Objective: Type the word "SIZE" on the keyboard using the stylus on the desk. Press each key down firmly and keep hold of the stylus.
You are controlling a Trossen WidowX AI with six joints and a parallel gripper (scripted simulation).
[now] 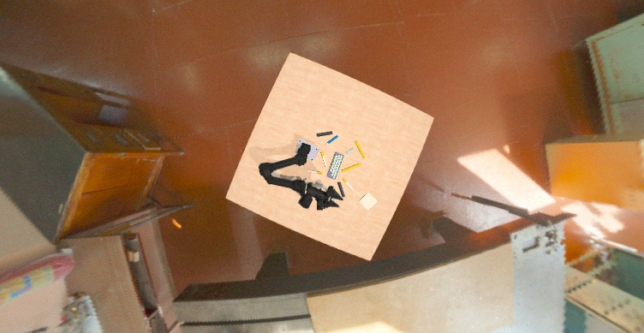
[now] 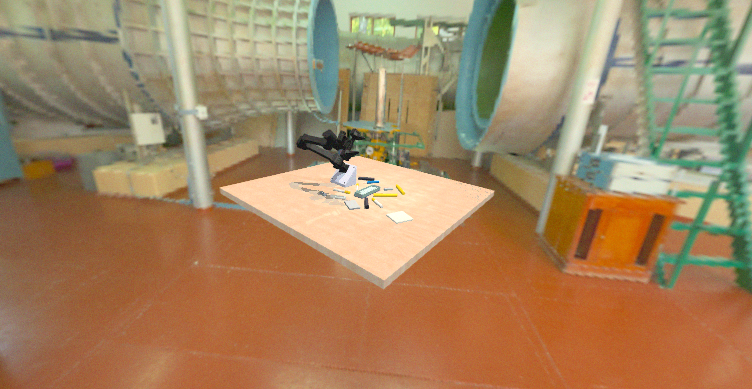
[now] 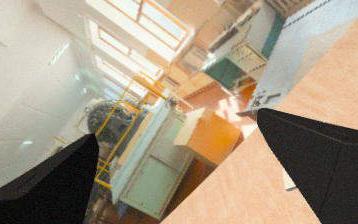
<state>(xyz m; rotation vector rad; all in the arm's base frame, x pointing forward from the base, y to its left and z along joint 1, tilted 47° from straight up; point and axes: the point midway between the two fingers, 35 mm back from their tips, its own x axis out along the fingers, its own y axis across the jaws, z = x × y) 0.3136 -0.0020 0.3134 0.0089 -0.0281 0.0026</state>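
My gripper tip is 34 cm above the Z key, 13 cm to the right of it and 5 cm past it. From my gripper tip the other things lie so: I key 34 cm below, 12 cm to the left, 7 cm behind; grey pad 35 cm below, 4 cm to the right, 2 cm behind; white square pad 35 cm below, 27 cm ahead.
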